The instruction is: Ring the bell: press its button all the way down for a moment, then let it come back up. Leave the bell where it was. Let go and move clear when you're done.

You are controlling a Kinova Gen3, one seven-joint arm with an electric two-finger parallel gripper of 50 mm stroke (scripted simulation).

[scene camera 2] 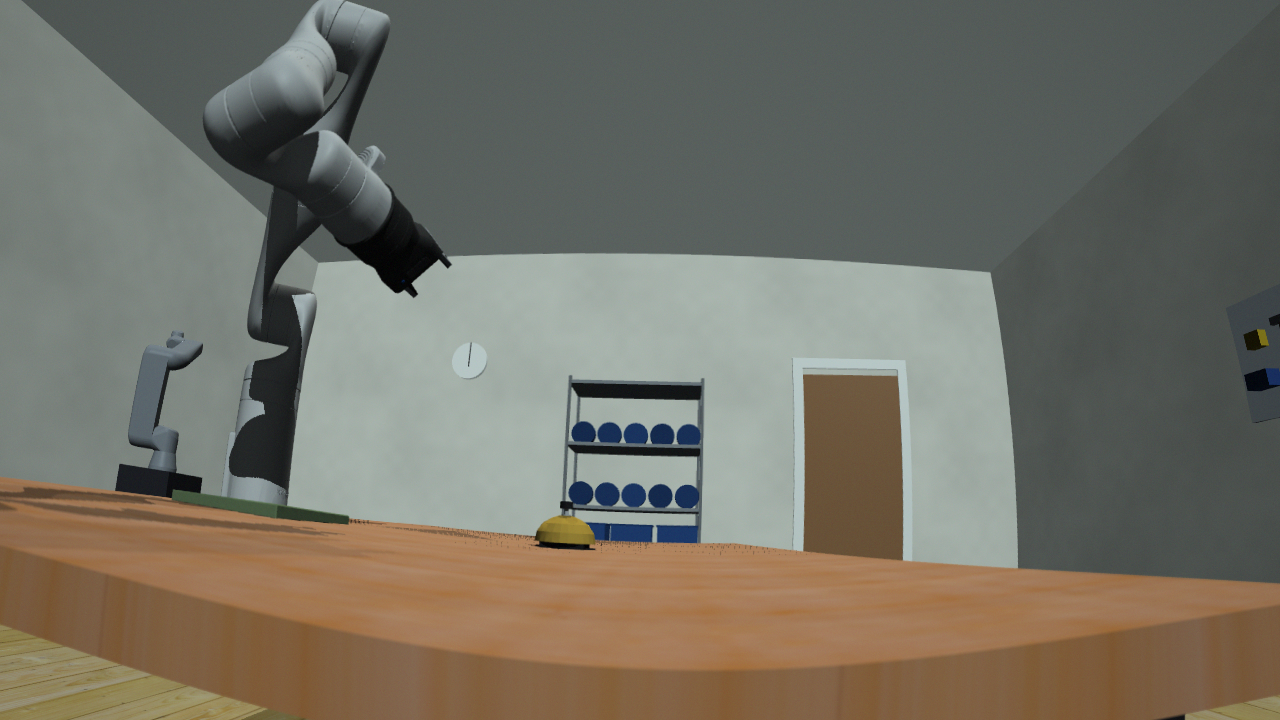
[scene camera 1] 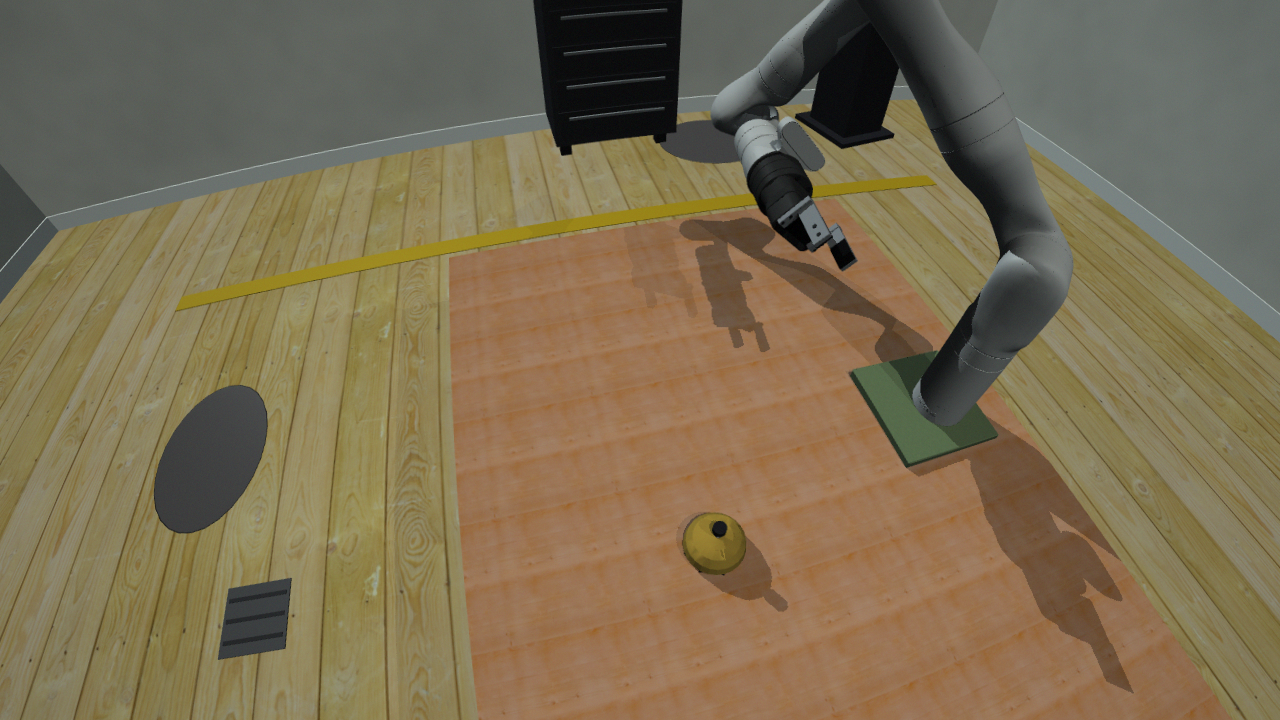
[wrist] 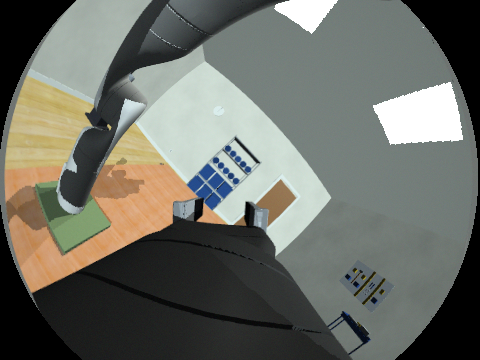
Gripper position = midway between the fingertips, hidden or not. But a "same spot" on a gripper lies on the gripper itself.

Labels:
my gripper: scene camera 2 429,276; scene camera 1; wrist
brass-yellow dome bell: scene camera 2; scene camera 1; not seen in the wrist view (hidden by my gripper)
same spot on brass-yellow dome bell: (scene camera 2: pixel 568 532) = (scene camera 1: pixel 699 516)
same spot on my gripper: (wrist: pixel 192 209) = (scene camera 1: pixel 837 238)

